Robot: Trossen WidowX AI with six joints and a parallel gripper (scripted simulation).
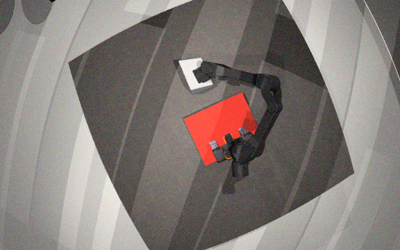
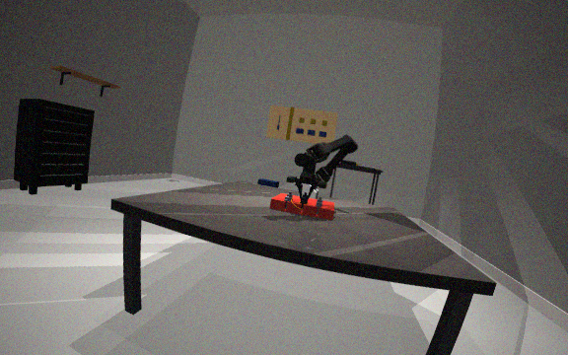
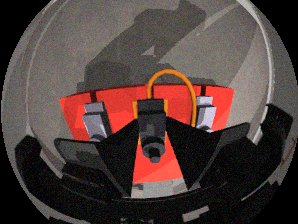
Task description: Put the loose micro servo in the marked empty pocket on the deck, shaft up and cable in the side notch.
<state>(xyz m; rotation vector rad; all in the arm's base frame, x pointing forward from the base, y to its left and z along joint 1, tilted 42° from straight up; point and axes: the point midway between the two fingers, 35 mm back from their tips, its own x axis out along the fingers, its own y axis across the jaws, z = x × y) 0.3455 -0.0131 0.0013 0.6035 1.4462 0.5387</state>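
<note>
Right now my gripper tip is 12 cm past the red deck and 4 cm above it.
</note>
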